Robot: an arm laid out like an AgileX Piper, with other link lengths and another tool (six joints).
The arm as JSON. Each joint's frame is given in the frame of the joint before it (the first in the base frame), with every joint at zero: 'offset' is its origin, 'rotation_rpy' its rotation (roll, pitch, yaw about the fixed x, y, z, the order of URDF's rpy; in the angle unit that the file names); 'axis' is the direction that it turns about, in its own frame. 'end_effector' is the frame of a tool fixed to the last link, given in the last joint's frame.
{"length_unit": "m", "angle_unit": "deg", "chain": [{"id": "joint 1", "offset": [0.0, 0.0, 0.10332], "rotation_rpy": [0.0, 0.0, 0.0], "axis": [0.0, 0.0, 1.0]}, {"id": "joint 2", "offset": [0.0, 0.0, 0.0], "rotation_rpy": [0.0, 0.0, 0.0], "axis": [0.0, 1.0, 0.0]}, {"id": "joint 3", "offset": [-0.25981, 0.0, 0.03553], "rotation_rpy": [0.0, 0.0, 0.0], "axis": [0.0, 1.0, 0.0]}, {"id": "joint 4", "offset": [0.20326, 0.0, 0.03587], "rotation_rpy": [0.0, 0.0, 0.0], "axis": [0.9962, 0.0, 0.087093]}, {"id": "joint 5", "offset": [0.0, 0.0, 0.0], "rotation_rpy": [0.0, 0.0, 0.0], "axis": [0.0, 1.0, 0.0]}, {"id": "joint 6", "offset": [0.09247, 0.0, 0.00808], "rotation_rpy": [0.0, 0.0, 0.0], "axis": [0.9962, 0.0, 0.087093]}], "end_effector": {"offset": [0.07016, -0.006, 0.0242], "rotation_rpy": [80.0, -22.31, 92.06]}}
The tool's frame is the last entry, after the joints.
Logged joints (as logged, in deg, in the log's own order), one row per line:
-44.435, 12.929, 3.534, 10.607, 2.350, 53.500
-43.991, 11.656, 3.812, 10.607, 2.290, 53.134
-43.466, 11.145, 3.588, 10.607, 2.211, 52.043
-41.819, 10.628, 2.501, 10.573, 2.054, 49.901
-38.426, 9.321, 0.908, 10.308, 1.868, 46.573
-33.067, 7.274, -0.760, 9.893, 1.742, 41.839
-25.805, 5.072, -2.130, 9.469, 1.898, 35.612
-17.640, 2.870, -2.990, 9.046, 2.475, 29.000
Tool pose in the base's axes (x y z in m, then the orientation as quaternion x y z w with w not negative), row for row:
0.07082, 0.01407, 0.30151, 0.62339, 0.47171, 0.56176, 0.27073
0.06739, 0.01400, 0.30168, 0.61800, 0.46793, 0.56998, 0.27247
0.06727, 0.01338, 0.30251, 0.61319, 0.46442, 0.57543, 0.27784
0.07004, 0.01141, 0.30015, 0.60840, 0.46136, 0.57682, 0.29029
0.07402, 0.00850, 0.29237, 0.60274, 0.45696, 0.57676, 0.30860
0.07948, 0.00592, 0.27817, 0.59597, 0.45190, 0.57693, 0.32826
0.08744, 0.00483, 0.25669, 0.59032, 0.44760, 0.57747, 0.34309
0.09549, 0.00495, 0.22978, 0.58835, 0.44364, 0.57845, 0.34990
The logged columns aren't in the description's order. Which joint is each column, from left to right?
Columns, left to right: joint 3, joint 2, joint 4, joint 1, joint 6, joint 5.
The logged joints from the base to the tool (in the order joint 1, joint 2, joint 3, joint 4, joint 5, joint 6), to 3 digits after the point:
10.607, 12.929, -44.435, 3.534, 53.500, 2.350
10.607, 11.656, -43.991, 3.812, 53.134, 2.290
10.607, 11.145, -43.466, 3.588, 52.043, 2.211
10.573, 10.628, -41.819, 2.501, 49.901, 2.054
10.308, 9.321, -38.426, 0.908, 46.573, 1.868
9.893, 7.274, -33.067, -0.760, 41.839, 1.742
9.469, 5.072, -25.805, -2.130, 35.612, 1.898
9.046, 2.870, -17.640, -2.990, 29.000, 2.475

